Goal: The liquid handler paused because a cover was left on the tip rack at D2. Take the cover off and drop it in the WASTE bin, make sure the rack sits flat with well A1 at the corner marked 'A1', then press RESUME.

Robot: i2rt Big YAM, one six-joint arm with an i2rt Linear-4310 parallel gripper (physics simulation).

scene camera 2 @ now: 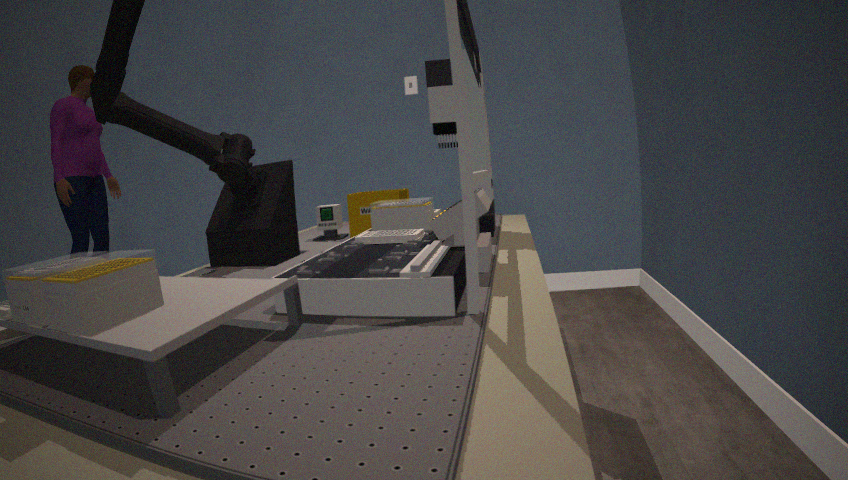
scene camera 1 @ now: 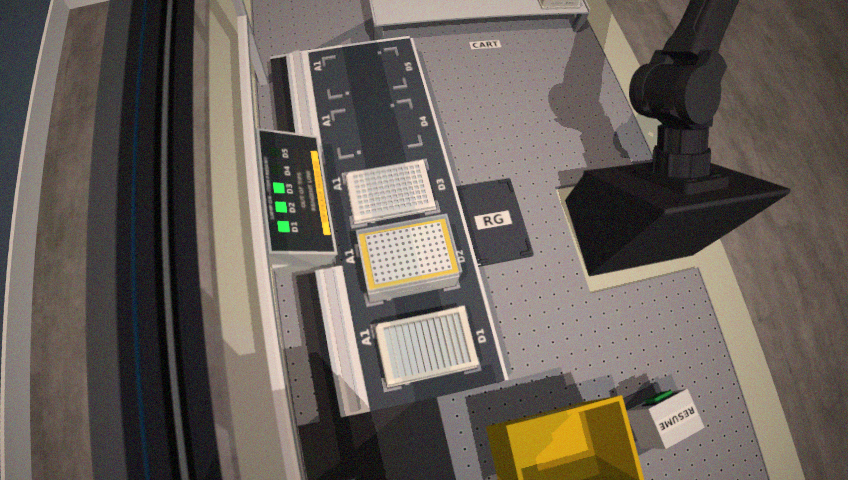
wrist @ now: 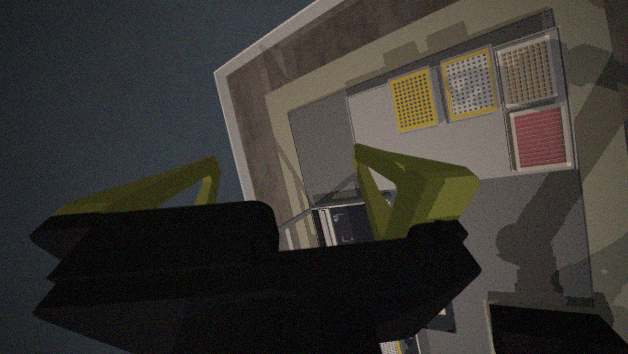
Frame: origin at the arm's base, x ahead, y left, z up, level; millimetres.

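Where they show: gripper, fingertip midpoint: (wrist: 286, 157); arm's base at its link origin: (scene camera 2: 250, 192) (scene camera 1: 680, 180).
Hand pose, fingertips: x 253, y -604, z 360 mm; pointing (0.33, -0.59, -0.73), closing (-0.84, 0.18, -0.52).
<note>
Things, the pixels of their centre, and the offset from my fingertips. "spot": a spot on its surface instead.
- clear cover at the middle of its body: (scene camera 1: 408, 253) (scene camera 2: 402, 205) (wrist: 380, 346) 155 mm ahead, 598 mm left, 426 mm down
- yellow WASTE bin at the middle of its body: (scene camera 1: 559, 454) (scene camera 2: 379, 213) 20 mm ahead, 915 mm left, 469 mm down
- RESUME box at the middle of its body: (scene camera 1: 658, 419) (scene camera 2: 329, 221) 148 mm back, 920 mm left, 485 mm down
- white plate at the middle of its body: (scene camera 1: 390, 191) (scene camera 2: 390, 236) 150 mm ahead, 474 mm left, 477 mm down
- raised cart at the middle of its body: (scene camera 2: 128, 318) (wrist: 440, 127) 135 mm back, 7 mm right, 504 mm down
- red reservoir at the middle of its body: (wrist: 535, 138) 291 mm back, 72 mm left, 461 mm down
- status screen at a spot on its surface: (scene camera 1: 297, 237) spot: 298 mm ahead, 545 mm left, 413 mm down
- tall post at the middle of its body: (scene camera 2: 463, 130) 327 mm ahead, 157 mm left, 300 mm down
The tip rack (scene camera 1: 410, 279) (scene camera 2: 392, 220) stands at D2, a pale box with a yellow-edged top. A clear cover (scene camera 2: 410, 201) shows faintly over its top in scene camera 2. The rack looks level, its left side by an "A1" mark; which well is A1 cannot be told. The yellow WASTE bin (scene camera 1: 547, 440) (scene camera 2: 357, 223) stands beyond D1, beside the RESUME box (scene camera 1: 678, 419) (scene camera 2: 329, 224) with its green button (scene camera 1: 659, 397) (scene camera 2: 326, 213). My gripper (wrist: 286, 157) is open and empty, high above the bench and away from the rack; it is outside both scene views.
D3 holds a white plate (scene camera 1: 392, 190) and D1 a reservoir (scene camera 1: 428, 344). The raised cart (scene camera 1: 476, 14) (scene camera 2: 196, 297) (wrist: 380, 115) carries several racks, including a yellow one (wrist: 413, 100), and a red reservoir (wrist: 540, 139). A status screen (scene camera 1: 297, 237) and a tall post (scene camera 2: 470, 178) stand along the deck.
</note>
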